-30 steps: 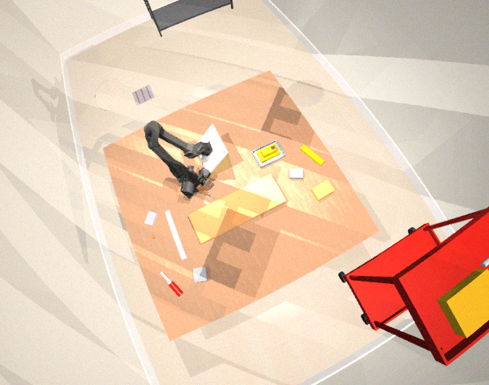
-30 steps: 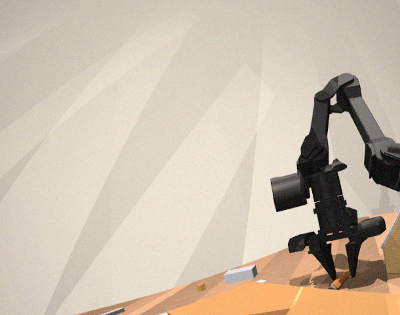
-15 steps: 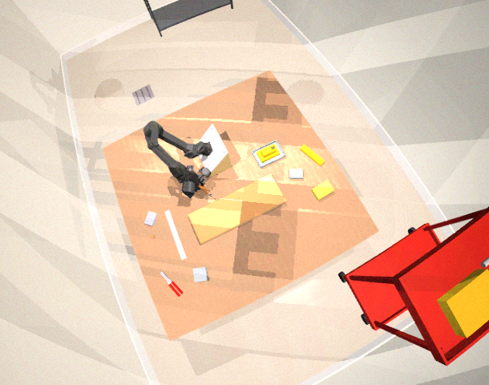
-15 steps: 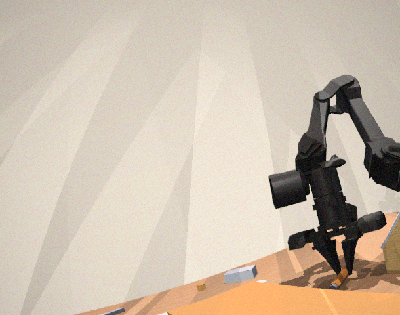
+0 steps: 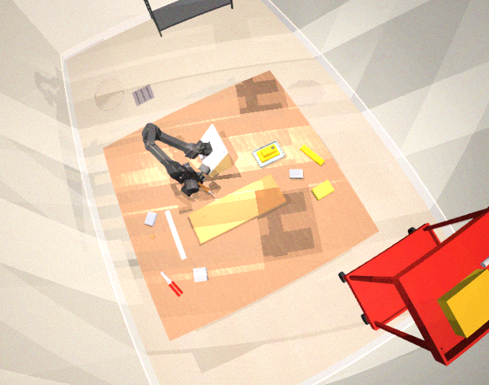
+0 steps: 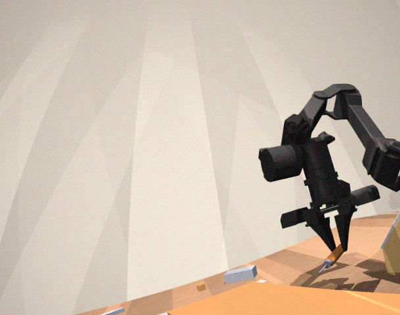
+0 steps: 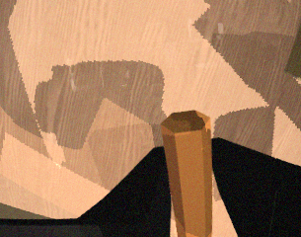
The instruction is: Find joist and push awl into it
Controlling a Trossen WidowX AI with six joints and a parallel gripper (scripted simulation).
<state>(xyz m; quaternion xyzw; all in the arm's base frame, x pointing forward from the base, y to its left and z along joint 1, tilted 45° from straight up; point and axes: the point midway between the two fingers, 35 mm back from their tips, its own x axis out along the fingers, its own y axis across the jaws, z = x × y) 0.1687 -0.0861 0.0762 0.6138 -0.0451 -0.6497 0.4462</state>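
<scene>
My gripper tip is 5 cm short of the awl and 3 cm to the right of it. The rest, counted from my gripper tip: metal ruler (20 cm ahead, 24 cm to the right, 6 cm below); small orange cube (17 cm ahead, 37 cm to the right, 5 cm below); grey tray (6 cm behind, 44 cm to the left, 4 cm below).
</scene>
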